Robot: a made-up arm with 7 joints.
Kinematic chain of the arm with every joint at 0, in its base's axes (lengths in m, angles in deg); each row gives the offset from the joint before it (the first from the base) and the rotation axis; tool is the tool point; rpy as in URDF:
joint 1: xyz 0 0 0.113 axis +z
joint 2: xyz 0 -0.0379 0.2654 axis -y
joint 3: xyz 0 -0.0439 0.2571 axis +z
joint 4: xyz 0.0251 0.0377 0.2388 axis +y
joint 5: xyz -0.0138 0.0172 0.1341 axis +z
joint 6: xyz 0 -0.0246 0.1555 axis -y
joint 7: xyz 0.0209 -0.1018 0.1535 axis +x
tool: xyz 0 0 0 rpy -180 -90 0
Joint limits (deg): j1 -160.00..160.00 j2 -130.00..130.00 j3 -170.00..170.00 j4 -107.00..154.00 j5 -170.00..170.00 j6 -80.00..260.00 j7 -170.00..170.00
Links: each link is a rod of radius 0.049 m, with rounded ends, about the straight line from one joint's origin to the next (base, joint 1, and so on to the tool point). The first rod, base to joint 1, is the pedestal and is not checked.
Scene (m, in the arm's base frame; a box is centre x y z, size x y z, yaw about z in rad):
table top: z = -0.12
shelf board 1: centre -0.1 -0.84 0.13 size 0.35 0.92 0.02 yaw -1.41
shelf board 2: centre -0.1 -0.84 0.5 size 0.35 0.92 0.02 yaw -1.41
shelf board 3: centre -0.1 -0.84 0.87 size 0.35 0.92 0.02 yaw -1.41
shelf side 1: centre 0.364 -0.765 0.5 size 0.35 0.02 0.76 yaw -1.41
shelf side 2: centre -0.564 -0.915 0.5 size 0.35 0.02 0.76 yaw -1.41
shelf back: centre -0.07 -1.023 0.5 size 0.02 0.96 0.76 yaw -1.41
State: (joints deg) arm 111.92 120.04 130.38 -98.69 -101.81 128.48 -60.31
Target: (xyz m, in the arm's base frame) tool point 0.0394 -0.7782 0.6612
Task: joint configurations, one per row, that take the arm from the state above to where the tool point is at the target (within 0.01 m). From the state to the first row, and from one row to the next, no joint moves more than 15 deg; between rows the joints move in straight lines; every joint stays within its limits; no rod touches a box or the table.
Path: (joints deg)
1: 97.89 111.87 138.28 -97.03 -100.59 122.58 -60.31
2: 83.85 103.69 146.17 -95.38 -99.37 116.67 -60.31
3: 69.82 95.52 154.07 -93.72 -98.15 110.77 -60.31
4: 55.79 87.35 161.96 -92.07 -96.93 104.86 -60.31
5: 41.75 79.18 169.86 -90.41 -95.71 98.96 -60.31
6: 46.78 77.99 166.13 -79.17 -104.42 94.77 -60.31
7: 51.80 76.80 162.40 -67.93 -113.13 90.59 -60.31
8: 56.83 75.61 158.67 -56.69 -121.84 86.40 -60.31
9: 61.86 74.42 154.94 -45.45 -130.55 82.22 -60.31

